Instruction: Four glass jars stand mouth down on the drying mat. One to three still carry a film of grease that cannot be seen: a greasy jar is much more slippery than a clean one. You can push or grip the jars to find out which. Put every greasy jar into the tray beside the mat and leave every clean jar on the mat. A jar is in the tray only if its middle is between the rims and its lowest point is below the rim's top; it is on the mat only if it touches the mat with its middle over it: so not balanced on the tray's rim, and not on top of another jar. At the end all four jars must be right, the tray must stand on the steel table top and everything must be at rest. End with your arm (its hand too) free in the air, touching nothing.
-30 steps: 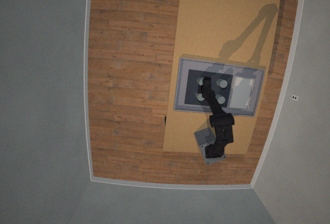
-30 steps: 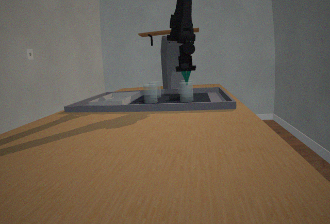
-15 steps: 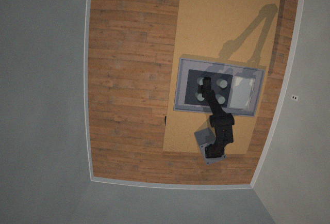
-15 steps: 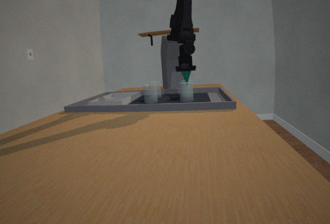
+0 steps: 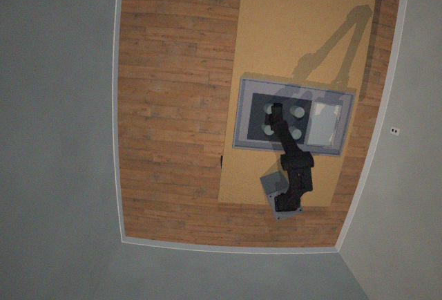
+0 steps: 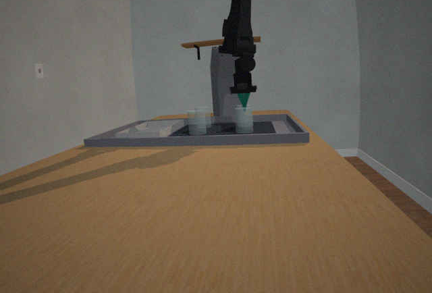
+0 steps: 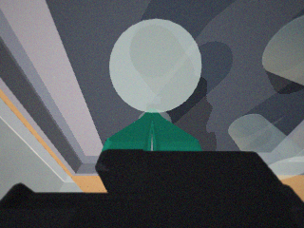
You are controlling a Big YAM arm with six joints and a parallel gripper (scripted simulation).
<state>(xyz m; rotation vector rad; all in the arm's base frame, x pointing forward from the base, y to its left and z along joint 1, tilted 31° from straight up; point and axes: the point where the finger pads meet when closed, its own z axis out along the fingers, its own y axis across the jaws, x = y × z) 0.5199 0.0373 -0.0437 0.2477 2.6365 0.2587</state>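
My hand is 30 mm past the dark drying mat, 90 mm to the left of it and 80 mm above it. From my hand the other things lie so: pale tray 80 mm behind, 400 mm to the right, 70 mm below; then rimmed steel table top 30 mm behind, 200 mm to the right, 80 mm below.
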